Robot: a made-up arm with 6 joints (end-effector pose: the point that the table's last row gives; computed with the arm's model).
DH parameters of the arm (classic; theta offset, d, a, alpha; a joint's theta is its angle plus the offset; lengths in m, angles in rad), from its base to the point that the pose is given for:
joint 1: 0 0.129 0.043 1.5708
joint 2: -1.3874 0 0.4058 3.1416
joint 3: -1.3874 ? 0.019 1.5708
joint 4: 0 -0.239 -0.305 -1.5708
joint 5: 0 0.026 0.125 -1.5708
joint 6: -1.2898 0 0.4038 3.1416
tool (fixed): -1.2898 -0.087 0 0
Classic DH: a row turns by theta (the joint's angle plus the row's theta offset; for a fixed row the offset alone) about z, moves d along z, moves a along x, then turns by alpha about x.
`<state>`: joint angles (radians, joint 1 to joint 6).
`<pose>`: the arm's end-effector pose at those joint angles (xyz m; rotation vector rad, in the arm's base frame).
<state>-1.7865 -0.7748 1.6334 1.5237 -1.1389 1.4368</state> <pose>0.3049 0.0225 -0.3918 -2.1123 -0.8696 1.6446</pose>
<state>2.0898 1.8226 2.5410 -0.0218 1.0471 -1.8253</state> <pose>-0.3068 -0.1665 0.5980 0.2754 -2.1077 -1.6295</pose>
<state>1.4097 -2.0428 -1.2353 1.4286 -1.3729 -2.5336</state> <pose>-0.0977 -0.5112 -0.2112 -0.8932 1.1490 -1.2950</pose>
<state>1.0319 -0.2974 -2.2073 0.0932 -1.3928 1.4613</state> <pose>-0.3215 -0.0574 -0.4581 -2.8302 0.9889 -0.1840</pose>
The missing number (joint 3, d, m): 0.301
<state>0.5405 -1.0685 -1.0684 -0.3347 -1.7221 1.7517</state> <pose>-0.6257 -0.0820 0.1271 1.5448 -1.0389 -1.1168</pose>
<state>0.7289 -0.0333 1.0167 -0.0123 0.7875 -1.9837</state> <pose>-0.3791 0.0380 0.1457 1.3499 1.8655 1.7139</pose>
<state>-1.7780 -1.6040 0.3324 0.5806 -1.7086 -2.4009</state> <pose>0.1984 0.7348 0.2621 -0.0878 -0.6040 0.4588</pose>
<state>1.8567 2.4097 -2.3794 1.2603 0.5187 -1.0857</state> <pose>0.0739 0.0119 0.8790 0.0020 -1.8005 -1.1780</pose>
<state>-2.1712 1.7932 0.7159 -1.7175 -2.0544 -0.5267</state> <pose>-0.0528 -0.9228 0.6179 1.7399 -0.4932 1.1120</pose>
